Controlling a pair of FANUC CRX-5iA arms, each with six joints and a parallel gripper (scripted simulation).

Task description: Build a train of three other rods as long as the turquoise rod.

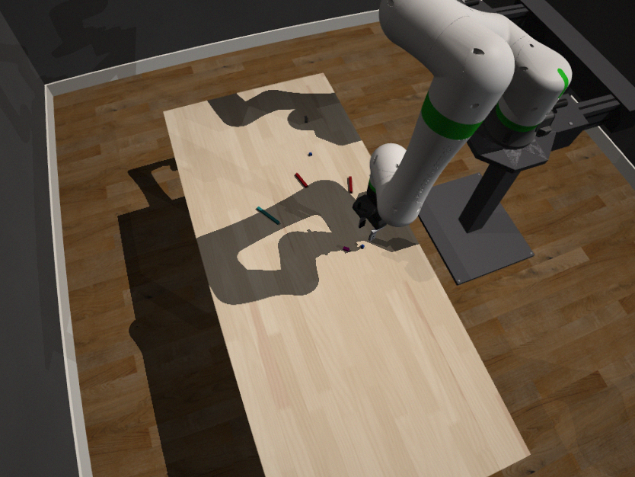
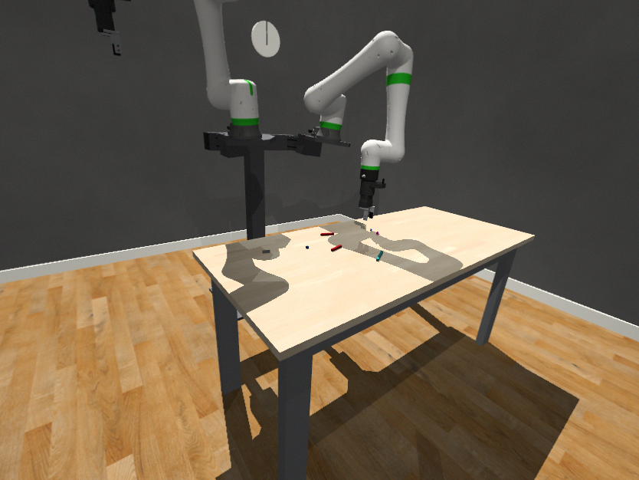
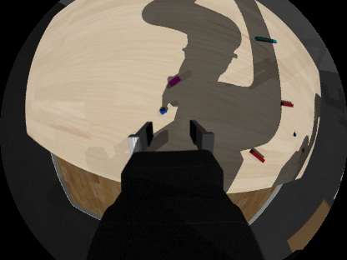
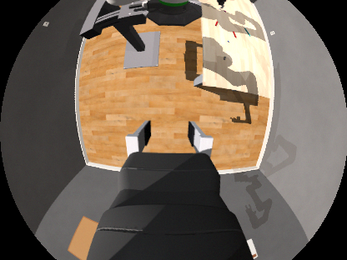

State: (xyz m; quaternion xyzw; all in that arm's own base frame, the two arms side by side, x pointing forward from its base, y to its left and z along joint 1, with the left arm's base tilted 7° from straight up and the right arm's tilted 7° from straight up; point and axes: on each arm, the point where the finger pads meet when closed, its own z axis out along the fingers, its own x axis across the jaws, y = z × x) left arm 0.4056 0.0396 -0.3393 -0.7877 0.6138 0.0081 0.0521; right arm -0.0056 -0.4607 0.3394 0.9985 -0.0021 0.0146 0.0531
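The magenta rod lies 70 mm ahead of my left hand, 10 mm to the left of it and 80 mm below it. Round my left hand: turquoise rod (290 mm ahead, 200 mm to the right, 80 mm below); then grey rod (20 mm ahead, 600 mm to the right, 80 mm below).
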